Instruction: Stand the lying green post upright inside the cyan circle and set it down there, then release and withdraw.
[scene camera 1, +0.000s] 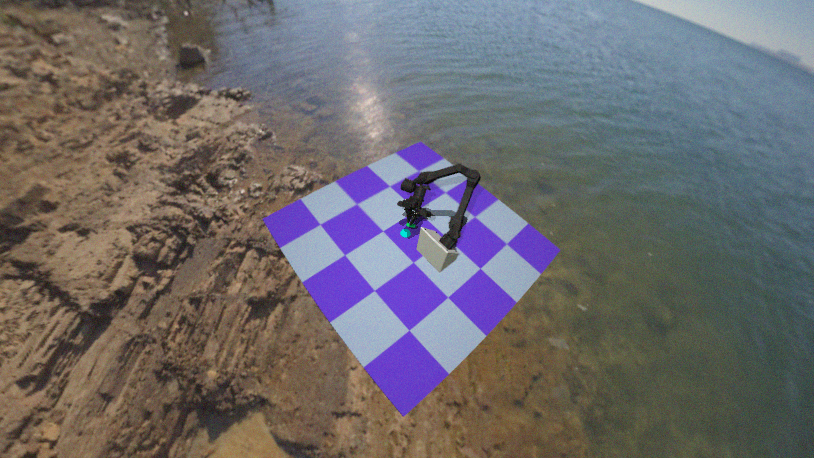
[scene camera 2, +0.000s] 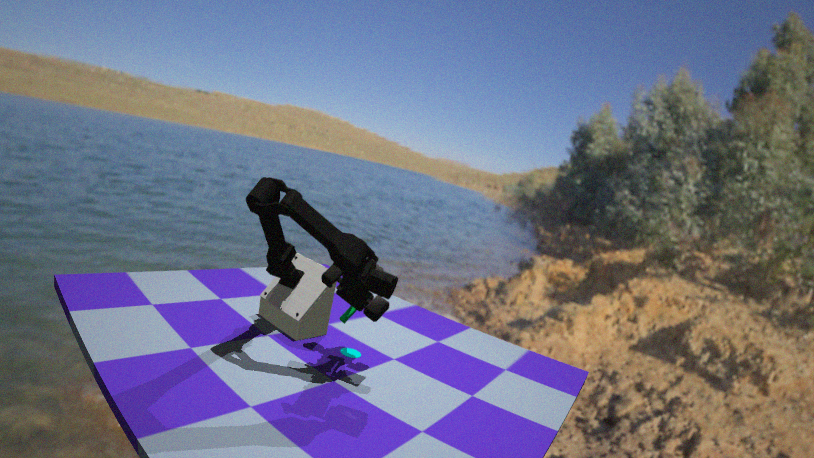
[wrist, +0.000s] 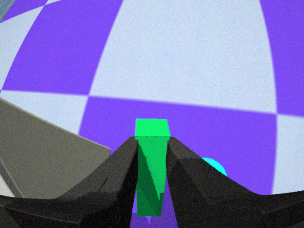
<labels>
My gripper (scene camera 2: 355, 306) holds a green post (wrist: 153, 134).
</labels>
